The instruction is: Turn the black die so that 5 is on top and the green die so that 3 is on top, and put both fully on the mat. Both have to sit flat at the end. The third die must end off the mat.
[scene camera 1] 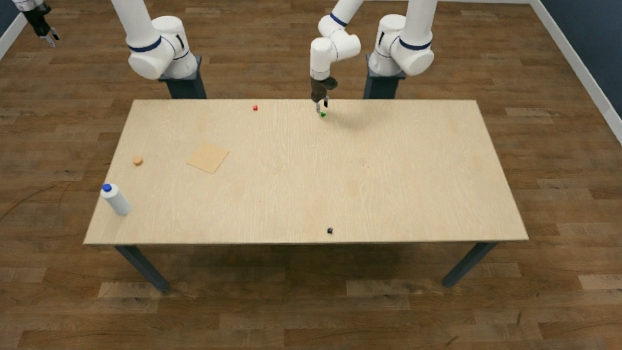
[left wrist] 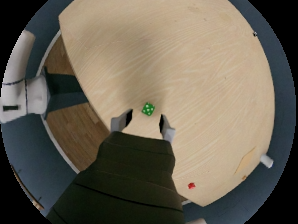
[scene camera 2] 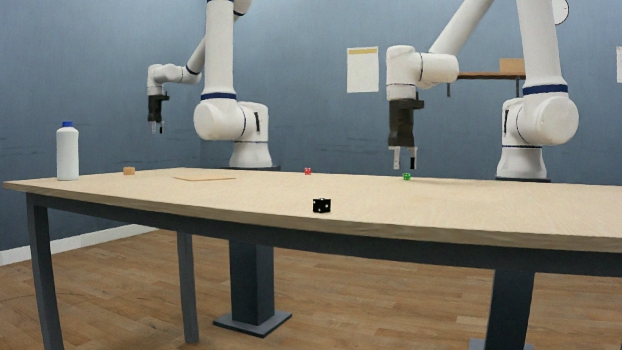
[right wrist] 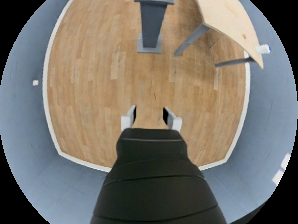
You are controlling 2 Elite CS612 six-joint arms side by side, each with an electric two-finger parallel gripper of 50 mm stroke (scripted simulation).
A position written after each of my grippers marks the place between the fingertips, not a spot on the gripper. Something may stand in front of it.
Note:
I see my left gripper (scene camera 2: 405,169), my right gripper (right wrist: 149,111), a tan mat (scene camera 1: 208,157) and a white bottle (scene camera 2: 67,137).
My left gripper also shows in the left wrist view (left wrist: 146,117).

